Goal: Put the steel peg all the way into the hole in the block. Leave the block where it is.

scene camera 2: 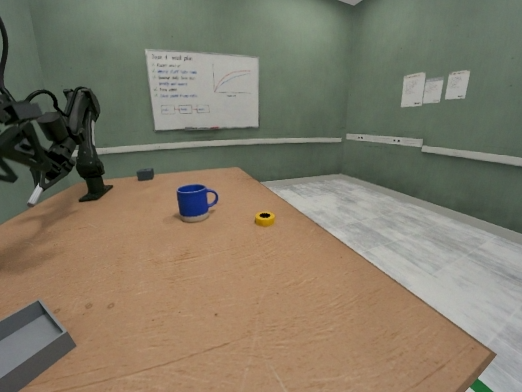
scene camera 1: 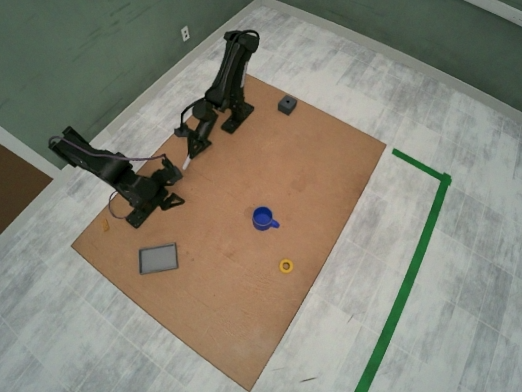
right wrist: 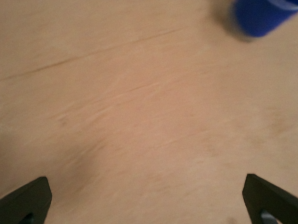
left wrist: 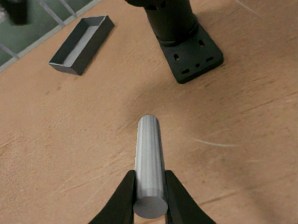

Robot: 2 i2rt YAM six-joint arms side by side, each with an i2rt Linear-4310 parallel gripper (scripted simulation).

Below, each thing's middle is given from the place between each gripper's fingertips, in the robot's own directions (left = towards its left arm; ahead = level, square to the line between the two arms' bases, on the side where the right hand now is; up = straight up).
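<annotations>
Measured from my left hand (scene camera 2: 40, 189), the steel peg (left wrist: 150, 190) is 1 cm below and 2 cm to the right. The blue mug (scene camera 2: 193, 206) is 8 cm below that same hand, 38 cm ahead of it and 1 cm to the right of it, while the grey tray (scene camera 1: 154, 259) sits 11 cm below the hand, 15 cm ahead of it and 38 cm to the right of it.
For my right hand, I find the peg 70 mm below it, 110 mm behind it and 130 mm to the left of it. The mug is 150 mm below my right hand, 270 mm ahead of it and 150 mm to the left of it. As for the tray, it is 180 mm below my right hand, 50 mm ahead of it and 220 mm to the right of it.
</annotations>
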